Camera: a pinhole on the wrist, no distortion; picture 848 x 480 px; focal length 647.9 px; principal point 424.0 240.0 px. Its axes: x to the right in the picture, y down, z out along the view. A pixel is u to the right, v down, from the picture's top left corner.
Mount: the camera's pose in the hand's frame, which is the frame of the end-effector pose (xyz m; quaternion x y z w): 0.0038 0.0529 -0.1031 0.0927 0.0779 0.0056 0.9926
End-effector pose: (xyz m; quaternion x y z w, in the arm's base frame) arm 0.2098 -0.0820 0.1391 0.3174 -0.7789 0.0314 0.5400
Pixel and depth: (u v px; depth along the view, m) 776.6 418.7 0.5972
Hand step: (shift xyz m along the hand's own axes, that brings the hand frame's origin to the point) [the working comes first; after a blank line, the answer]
In the camera's frame: 0.3250 0.1647 0.5972

0.4184 0.1137 0.4571
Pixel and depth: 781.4 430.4 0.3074
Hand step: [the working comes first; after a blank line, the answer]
In the camera's frame: 0.1696 0.0903 0.3074

0.2195 0.0897 0.1859
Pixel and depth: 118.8 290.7 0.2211
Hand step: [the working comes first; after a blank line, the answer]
In the camera's frame: -0.1042 0.0173 0.2211

-0.0646 0.0267 0.1307
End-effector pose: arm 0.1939 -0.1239 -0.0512 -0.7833 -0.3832 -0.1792 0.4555
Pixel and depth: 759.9 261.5 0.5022
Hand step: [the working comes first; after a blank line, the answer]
In the camera's frame: 0.2604 0.0167 0.5022

0.3392 -0.0161 0.3475
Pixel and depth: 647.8 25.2 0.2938
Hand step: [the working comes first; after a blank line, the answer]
In the camera's frame: 0.1015 -0.0974 0.2938

0.1495 -0.0940 0.1485
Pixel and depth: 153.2 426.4 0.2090
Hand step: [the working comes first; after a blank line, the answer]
In the camera's frame: -0.0874 0.0601 0.2090

-0.0497 0.0715 0.1243
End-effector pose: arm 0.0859 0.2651 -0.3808 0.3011 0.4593 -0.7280 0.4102
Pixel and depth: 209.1 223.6 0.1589
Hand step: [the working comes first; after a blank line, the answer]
In the camera's frame: -0.0527 -0.0040 0.1589

-0.0235 0.0185 0.0585
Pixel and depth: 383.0 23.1 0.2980
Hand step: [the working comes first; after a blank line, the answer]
In the camera's frame: -0.0189 -0.0998 0.2980

0.0312 -0.1002 0.1706
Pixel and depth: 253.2 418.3 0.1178
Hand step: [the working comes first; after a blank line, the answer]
In the camera's frame: -0.0311 0.0324 0.1178

-0.0084 0.0624 0.0220
